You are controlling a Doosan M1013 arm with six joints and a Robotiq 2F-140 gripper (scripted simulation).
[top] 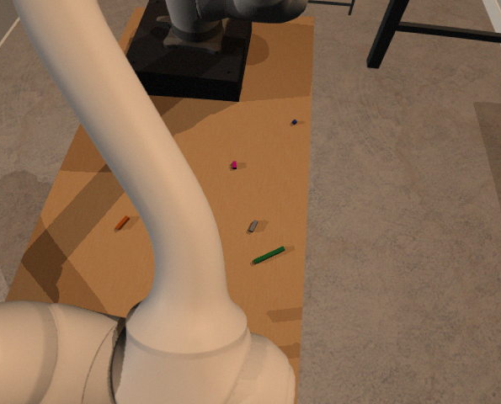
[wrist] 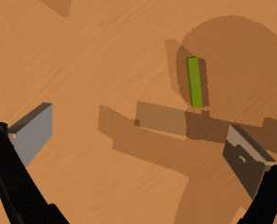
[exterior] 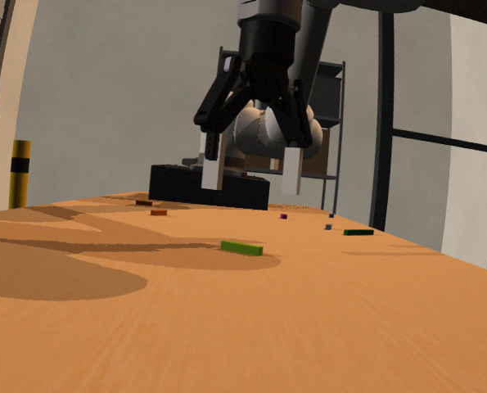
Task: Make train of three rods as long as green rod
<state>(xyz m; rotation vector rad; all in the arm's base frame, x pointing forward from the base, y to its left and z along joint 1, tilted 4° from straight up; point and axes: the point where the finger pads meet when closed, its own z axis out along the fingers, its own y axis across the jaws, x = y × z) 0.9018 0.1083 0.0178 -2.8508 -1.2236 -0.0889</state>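
Now: hand 66 cm past the blue rod, 23 cm to the right of it and 7 cm above it. Also, from my hand: green rod: 24 cm behind, 21 cm to the left, 7 cm below; lime rod: 7 cm below, 6 cm ahead, 1 cm to the right; grey rod: 31 cm behind, 16 cm to the left, 7 cm below.
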